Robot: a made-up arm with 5 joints.
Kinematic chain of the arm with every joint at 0, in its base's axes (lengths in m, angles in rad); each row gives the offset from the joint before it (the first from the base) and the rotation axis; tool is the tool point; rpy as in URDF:
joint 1: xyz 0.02 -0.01 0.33 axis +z
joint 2: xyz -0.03 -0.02 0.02 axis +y
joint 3: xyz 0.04 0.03 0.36 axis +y
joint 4: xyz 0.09 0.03 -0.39 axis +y
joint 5: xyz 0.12 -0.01 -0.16 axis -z
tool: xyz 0.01 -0.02 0 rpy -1.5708 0 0
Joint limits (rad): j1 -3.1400..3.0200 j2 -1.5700..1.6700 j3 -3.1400..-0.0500 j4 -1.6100..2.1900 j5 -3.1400..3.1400
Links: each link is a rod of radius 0.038 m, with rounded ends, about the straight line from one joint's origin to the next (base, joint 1, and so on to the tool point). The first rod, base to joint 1, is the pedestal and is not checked.
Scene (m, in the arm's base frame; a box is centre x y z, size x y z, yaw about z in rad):
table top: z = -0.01
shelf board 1: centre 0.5 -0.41 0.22 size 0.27 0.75 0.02 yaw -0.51
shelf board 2: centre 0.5 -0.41 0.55 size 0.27 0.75 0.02 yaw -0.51
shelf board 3: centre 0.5 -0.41 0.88 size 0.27 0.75 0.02 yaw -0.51
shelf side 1: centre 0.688 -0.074 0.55 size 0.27 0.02 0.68 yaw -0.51
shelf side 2: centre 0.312 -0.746 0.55 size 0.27 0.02 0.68 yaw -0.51
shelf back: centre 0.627 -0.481 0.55 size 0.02 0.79 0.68 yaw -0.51
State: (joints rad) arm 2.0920 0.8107 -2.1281 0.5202 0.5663
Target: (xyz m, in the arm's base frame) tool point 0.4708 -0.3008 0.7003
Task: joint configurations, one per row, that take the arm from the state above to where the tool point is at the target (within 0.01 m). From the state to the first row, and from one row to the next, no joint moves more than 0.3 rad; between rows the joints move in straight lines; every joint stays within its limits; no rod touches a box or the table.
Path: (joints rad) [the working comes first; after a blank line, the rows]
Joints at the target: -0.5878 -0.1000 -1.4608 1.1359 0.6435
Straight joint move there: touches shelf side 1.

1: 1.8338 0.5474 -2.0423 0.7380 0.6187
2: 1.5755 0.2841 -1.9565 0.9557 0.6710
3: 1.3173 0.0209 -1.8707 1.1735 0.7234
4: 1.0591 -0.2424 -1.7850 1.3913 0.7758
5: 0.7772 -0.2919 -1.6843 1.4041 0.7608
6: 0.4953 -0.3413 -1.5837 1.4170 0.7459
7: 0.2134 -0.3908 -1.4831 1.4299 0.7310
8: -0.0685 -0.4403 -1.3824 1.4428 0.7160
9: -0.3504 -0.4897 -1.2818 1.4557 0.7011
10: -0.6323 -0.5392 -1.1812 1.4685 0.6862
11: -0.6101 -0.3196 -1.3210 1.3022 0.6649
12: -0.5878 -0.1000 -1.4608 1.1359 0.6435

